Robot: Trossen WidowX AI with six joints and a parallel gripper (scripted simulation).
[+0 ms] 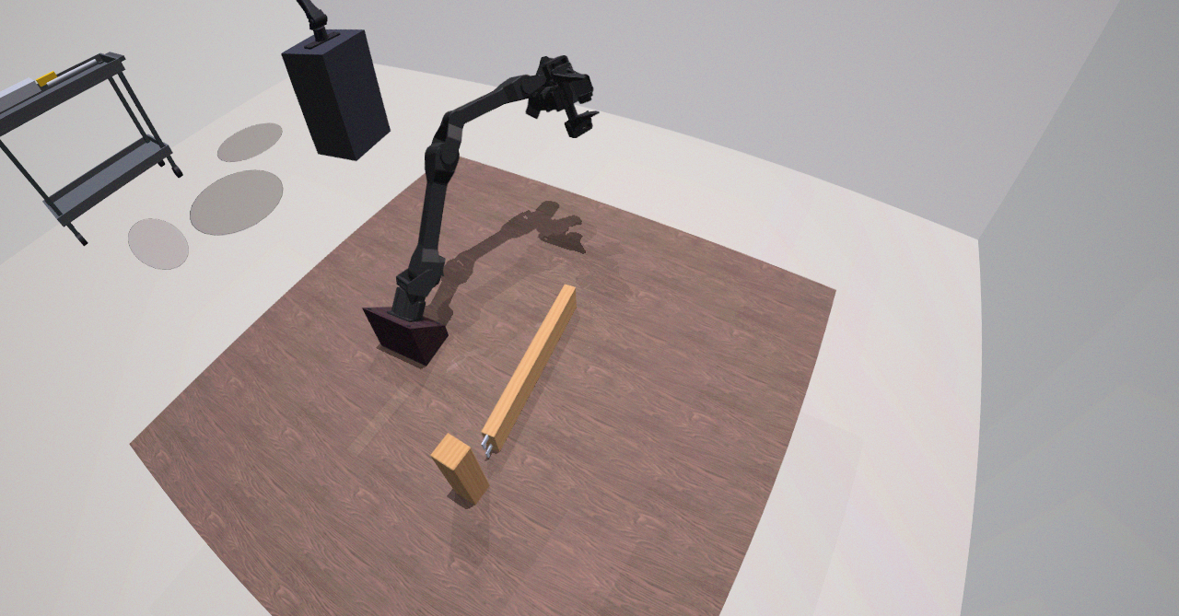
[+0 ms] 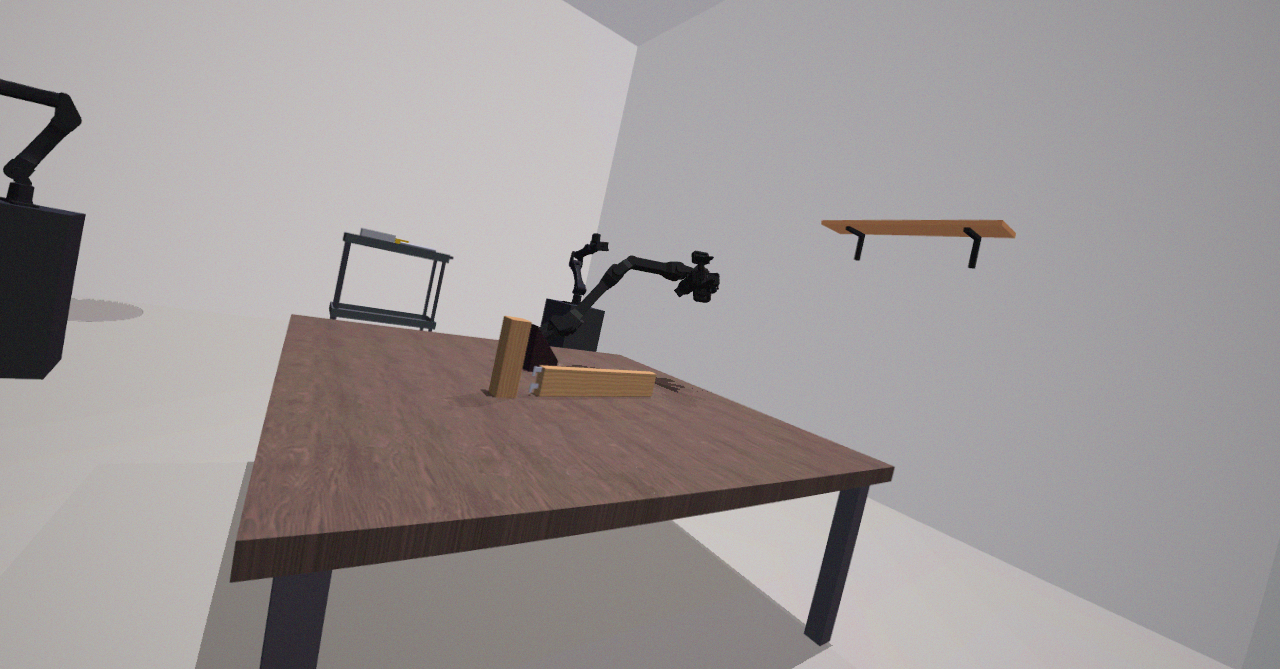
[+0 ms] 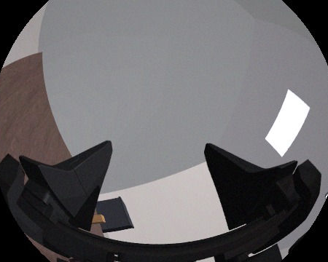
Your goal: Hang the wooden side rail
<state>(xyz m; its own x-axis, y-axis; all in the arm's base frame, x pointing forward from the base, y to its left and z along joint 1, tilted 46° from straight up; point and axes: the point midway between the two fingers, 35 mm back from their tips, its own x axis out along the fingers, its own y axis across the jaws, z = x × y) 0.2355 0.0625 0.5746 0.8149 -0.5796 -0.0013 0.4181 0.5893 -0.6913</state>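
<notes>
The headboard post lies 20 mm ahead of my gripper tip, 710 mm to the right of it and 360 mm below it.
</notes>
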